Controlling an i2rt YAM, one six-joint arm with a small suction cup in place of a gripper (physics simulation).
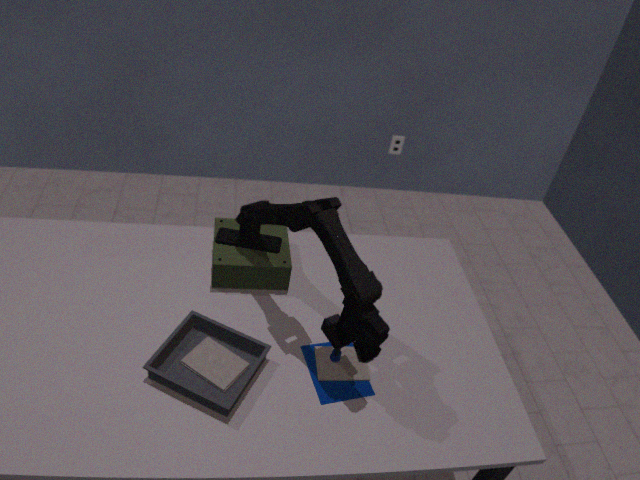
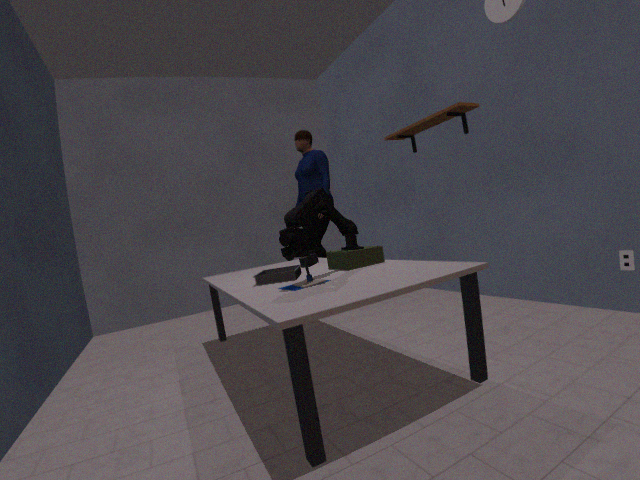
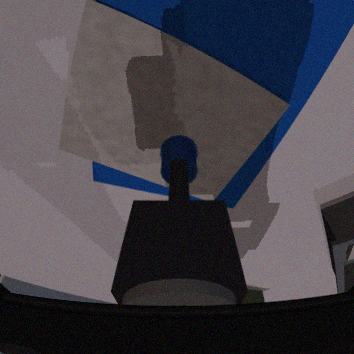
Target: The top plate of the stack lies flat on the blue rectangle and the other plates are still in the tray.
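Seen in the pictures: hand at its tool point: (image 1: 334, 359) (image 2: 310, 282) (image 3: 178, 146); arm's base at its link origin: (image 1: 248, 241) (image 2: 352, 248).
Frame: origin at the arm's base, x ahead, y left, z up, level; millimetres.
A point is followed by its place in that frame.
A grey square plate (image 1: 341, 369) {z -86, x 362, y 326 mm} (image 3: 225, 116) {z -86, x 372, y 297 mm} sits under my suction cup (image 1: 335, 355) (image 2: 309, 277) (image 3: 179, 154), which presses on the plate near one edge and holds it. The plate is very low over the blue rectangle (image 1: 341, 393) {z -93, x 435, y 332 mm} (image 2: 289, 288) {z -93, x 433, y 343 mm} (image 3: 309, 70) {z -93, x 432, y 274 mm}. It is turned against the rectangle and reaches past its far edge onto the white table. I cannot tell whether it rests on the surface. The grey tray (image 1: 204, 397) {z -45, x 549, y -4 mm} (image 2: 276, 275) {z -57, x 454, y 90 mm} (image 3: 338, 225) {z -66, x 370, y 117 mm} stands to the left with another plate (image 1: 214, 362) {z -80, x 415, y -9 mm} lying flat inside.
The arm is mounted on a green block (image 1: 250, 269) {z -12, x 112, y 27 mm} (image 2: 356, 256) {z -31, x 29, y 135 mm} behind the tray and rectangle. A person in a blue shirt (image 2: 311, 170) stands behind the table. A wooden shelf (image 2: 431, 121) hangs on the wall. The table's right edge (image 1: 496, 356) {z -94, x 221, y 797 mm} is near.
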